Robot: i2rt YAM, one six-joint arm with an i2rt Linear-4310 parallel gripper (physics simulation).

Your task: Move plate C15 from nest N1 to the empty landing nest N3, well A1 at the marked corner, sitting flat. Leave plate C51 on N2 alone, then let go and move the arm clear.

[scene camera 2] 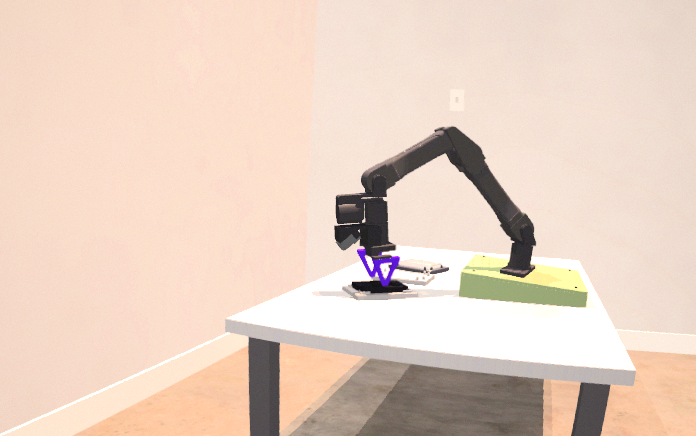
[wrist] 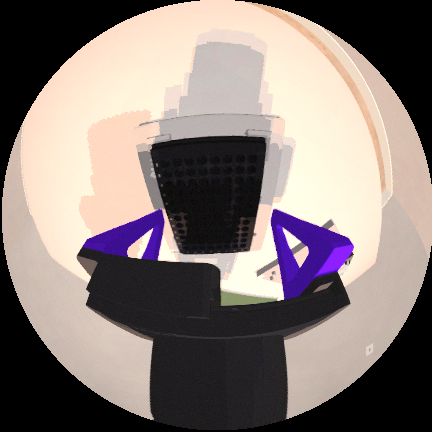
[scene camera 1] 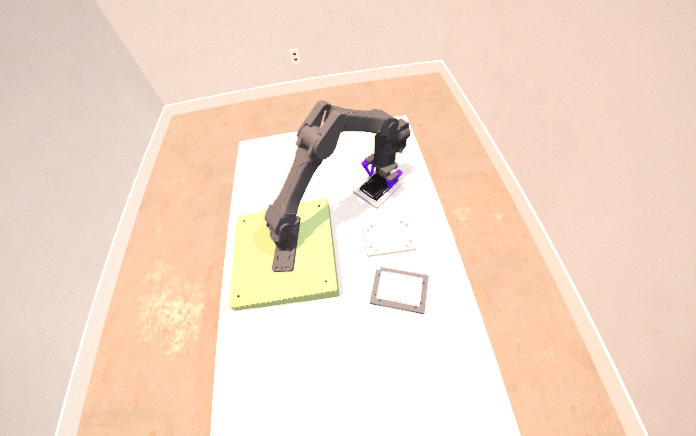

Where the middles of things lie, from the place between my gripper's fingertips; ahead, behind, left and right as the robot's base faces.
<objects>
Right now the black perforated plate (wrist: 210,186) is 1 cm below my hand and 1 cm behind it. From my hand the other things lie so: pale plate (scene camera 1: 405,289) 40 cm to the right, 5 cm ahead, 1 cm below.
</objects>
